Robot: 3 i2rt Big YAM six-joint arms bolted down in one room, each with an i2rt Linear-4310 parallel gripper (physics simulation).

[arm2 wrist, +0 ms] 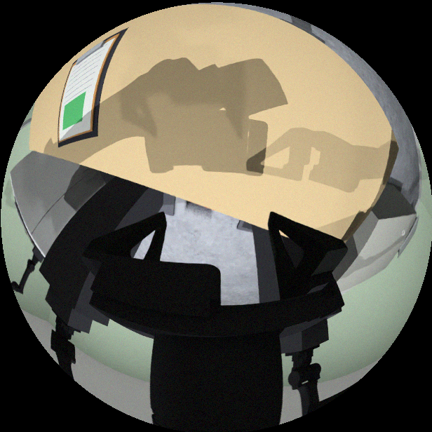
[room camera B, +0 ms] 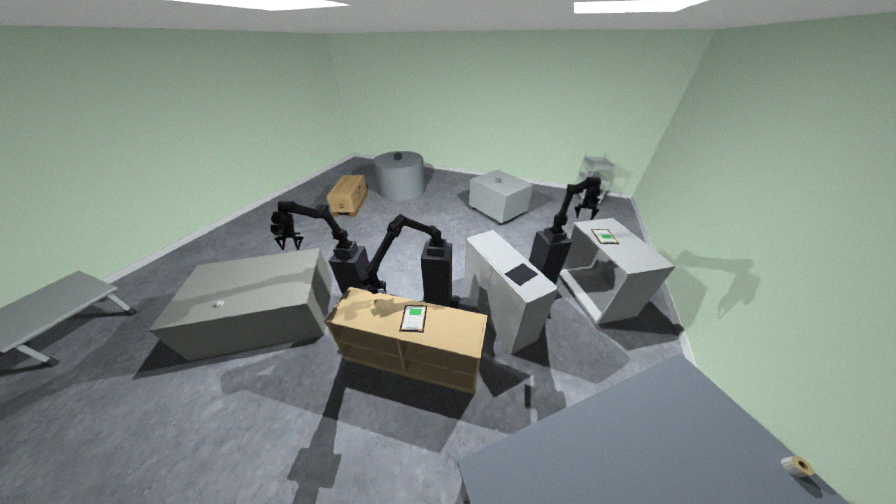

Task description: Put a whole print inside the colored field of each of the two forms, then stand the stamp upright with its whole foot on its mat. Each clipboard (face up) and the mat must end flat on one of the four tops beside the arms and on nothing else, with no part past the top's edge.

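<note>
In the arm2 wrist view, my arm2 gripper is open and empty near the long edge of the wooden top. A clipboard with a green field lies face up at upper left. The room view shows this clipboard on the wooden cabinet, another clipboard on the white table at right, and the dark mat on the narrow white cabinet. The left gripper and right gripper there have spread fingers; the middle one is too small to read. The stamp shows in neither view.
A grey block table with a small white item stands at left, a bench beyond it. A blue-grey table with a roll is in front. A drum, crate and white box stand behind.
</note>
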